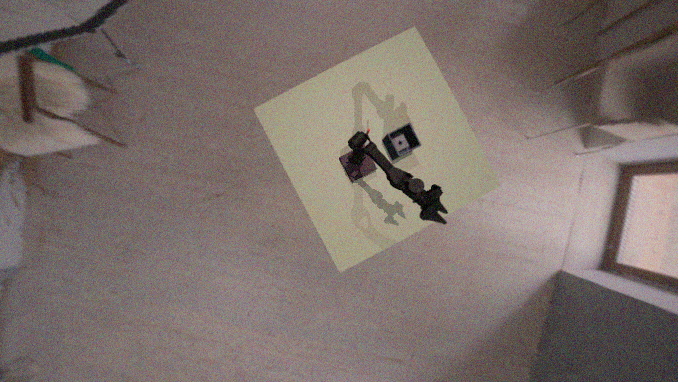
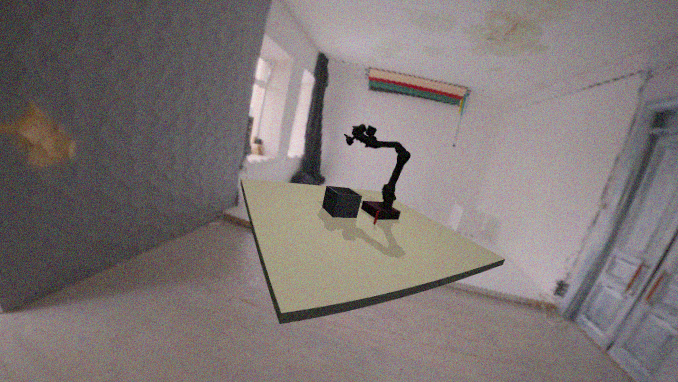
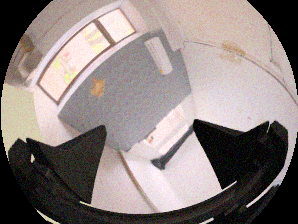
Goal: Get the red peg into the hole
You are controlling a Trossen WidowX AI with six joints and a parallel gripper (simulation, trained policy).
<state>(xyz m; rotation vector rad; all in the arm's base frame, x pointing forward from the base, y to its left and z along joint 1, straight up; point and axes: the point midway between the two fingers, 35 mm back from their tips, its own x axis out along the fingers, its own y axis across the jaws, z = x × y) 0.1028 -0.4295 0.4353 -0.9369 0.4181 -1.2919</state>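
Right now my gripper tip is 56 cm to the right of the red peg, 46 cm above it and 7 cm short of it. Round my gripper tip: grey plate: 45 cm below, 38 cm to the left, 20 cm ahead.
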